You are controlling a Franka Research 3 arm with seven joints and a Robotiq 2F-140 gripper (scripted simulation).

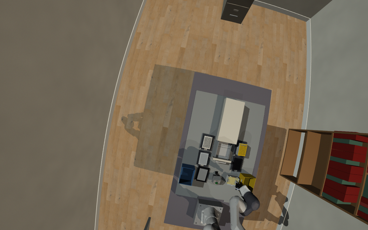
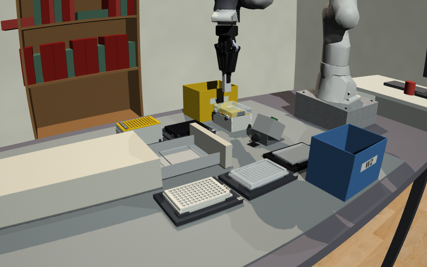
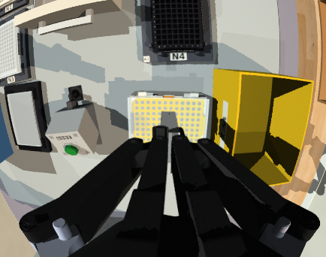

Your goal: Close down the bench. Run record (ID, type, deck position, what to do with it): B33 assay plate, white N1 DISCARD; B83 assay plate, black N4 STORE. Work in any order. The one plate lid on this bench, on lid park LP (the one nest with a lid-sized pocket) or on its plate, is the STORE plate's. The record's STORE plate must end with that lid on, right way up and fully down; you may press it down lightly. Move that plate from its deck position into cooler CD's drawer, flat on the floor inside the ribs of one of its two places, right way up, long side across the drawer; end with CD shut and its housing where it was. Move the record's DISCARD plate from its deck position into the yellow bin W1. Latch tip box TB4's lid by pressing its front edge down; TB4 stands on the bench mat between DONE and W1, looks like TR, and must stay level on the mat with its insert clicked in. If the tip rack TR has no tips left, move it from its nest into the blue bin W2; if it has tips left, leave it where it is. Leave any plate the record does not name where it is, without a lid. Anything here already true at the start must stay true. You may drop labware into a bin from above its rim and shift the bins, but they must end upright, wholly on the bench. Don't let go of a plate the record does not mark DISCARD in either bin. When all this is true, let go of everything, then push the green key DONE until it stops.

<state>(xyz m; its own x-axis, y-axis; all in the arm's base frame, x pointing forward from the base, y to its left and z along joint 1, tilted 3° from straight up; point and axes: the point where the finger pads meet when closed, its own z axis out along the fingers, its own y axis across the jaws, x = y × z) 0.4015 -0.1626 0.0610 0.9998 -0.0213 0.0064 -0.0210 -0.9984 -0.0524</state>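
Right now the TB4's clear lid is 10 cm below my hand and 3 cm behind it. The rest, counted from my hand: yellow bin W1: 15 cm to the right, 12 cm below, 3 cm behind; then yellow insert: 11 cm below, 3 cm behind; then tip box TB4: 12 cm below, 3 cm behind.
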